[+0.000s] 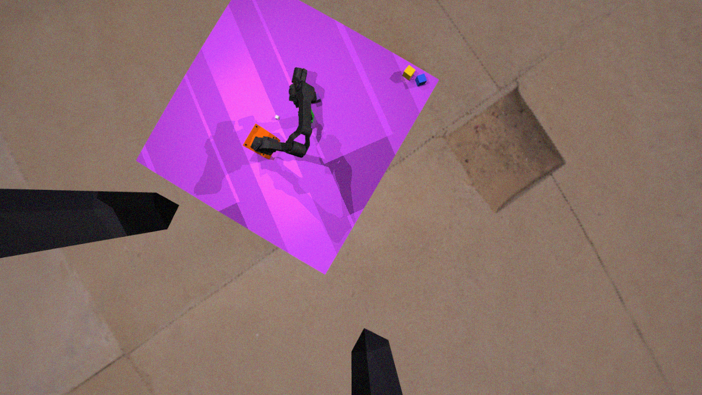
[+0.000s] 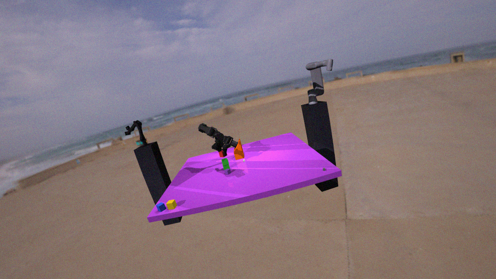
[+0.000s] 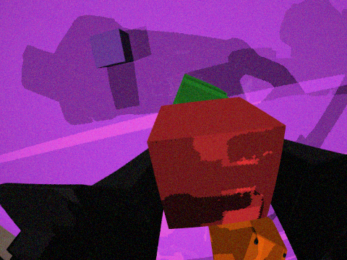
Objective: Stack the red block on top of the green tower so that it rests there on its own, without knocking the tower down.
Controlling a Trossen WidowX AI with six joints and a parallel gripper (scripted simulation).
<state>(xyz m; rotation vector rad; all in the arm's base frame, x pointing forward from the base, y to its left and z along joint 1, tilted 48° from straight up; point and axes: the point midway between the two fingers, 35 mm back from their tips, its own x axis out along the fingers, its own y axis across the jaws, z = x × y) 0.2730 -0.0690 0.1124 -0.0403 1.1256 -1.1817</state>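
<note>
My gripper tip is now 11 cm short of the small purple block, 1 cm to the right of it and 11 cm above it. The rest, counted from my gripper tip: yellow block 48 cm ahead, 39 cm to the right, 10 cm below; then tiny white cube 8 cm behind, 16 cm to the left, 12 cm below; then red block 2 cm above.
</note>
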